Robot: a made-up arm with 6 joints.
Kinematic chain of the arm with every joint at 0, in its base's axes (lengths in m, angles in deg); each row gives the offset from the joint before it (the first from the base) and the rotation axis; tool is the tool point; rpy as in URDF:
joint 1: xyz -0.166 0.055 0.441 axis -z
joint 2: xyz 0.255 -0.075 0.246 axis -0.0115 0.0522 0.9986
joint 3: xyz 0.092 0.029 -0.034 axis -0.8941 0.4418 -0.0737
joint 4: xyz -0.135 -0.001 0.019 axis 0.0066 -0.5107 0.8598
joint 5: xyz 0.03 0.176 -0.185 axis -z
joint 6: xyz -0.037 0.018 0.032 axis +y
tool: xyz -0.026 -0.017 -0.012 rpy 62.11 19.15 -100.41
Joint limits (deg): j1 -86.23..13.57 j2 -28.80..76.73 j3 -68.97..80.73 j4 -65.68..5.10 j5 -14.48..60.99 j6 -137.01..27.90
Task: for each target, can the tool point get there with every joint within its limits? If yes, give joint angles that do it. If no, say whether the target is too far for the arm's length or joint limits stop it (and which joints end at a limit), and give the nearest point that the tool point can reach.
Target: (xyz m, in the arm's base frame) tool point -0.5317 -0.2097 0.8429
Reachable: no: joint limits stop it (at a limit: joint 1, joint 2, joint 3, joint 4) | nearest point -0.2157 -0.0097 0.7259 | short by 0.392 m
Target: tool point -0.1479 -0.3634 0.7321
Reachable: no: joint limits stop it (at a limit: joint 1, joint 2, joint 3, joint 4, joint 5) | nearest point -0.0433 -0.2127 0.5641 | short by 0.249 m
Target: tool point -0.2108 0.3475 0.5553
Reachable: yes | joints -62.13 15.44 -30.81 -47.80 54.52 -111.62
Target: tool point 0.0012 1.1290 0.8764
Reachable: no: too far | nearest point -0.0928 0.5252 0.7027 | short by 0.635 m
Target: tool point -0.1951 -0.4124 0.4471
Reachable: no: joint limits stop it (at a limit: joint 1, joint 2, joint 3, joint 4) | nearest point -0.0582 -0.2185 0.5061 | short by 0.245 m
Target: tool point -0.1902 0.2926 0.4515
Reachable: yes | joints -68.61 -5.14 24.11 -10.02 47.46 -29.67
